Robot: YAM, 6 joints.
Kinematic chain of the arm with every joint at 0, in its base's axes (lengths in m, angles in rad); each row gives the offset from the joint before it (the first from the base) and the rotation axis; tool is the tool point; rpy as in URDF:
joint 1: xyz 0 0 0.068 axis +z
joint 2: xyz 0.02 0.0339 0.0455 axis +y
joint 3: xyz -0.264 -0.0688 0 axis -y
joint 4: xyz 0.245 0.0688 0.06 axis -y
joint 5: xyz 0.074 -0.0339 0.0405 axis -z
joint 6: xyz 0.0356 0 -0.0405 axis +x
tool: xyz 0 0 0 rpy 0 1.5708 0
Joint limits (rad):
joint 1: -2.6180..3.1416
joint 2: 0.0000..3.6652
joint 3: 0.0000..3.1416
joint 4: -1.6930..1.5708
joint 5: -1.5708..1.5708
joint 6: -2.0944..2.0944
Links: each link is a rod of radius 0.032 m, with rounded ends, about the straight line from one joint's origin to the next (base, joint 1, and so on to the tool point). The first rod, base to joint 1, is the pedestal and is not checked.
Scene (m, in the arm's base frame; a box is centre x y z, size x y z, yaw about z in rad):
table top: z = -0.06
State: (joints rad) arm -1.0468 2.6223 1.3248 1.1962 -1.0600 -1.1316
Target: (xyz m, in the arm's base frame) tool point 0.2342 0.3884 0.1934
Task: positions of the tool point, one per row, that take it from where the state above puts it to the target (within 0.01 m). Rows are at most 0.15 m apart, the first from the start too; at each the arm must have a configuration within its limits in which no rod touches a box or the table.
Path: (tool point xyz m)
1: 0.3597 -0.2992 0.0414
2: 0.4308 -0.1858 0.0673
3: 0.4656 -0.0564 0.0930
4: 0.4608 0.0773 0.1186
5: 0.4173 0.2033 0.1439
6: 0.3392 0.3101 0.1689
7: 0.2342 0.3884 0.1934

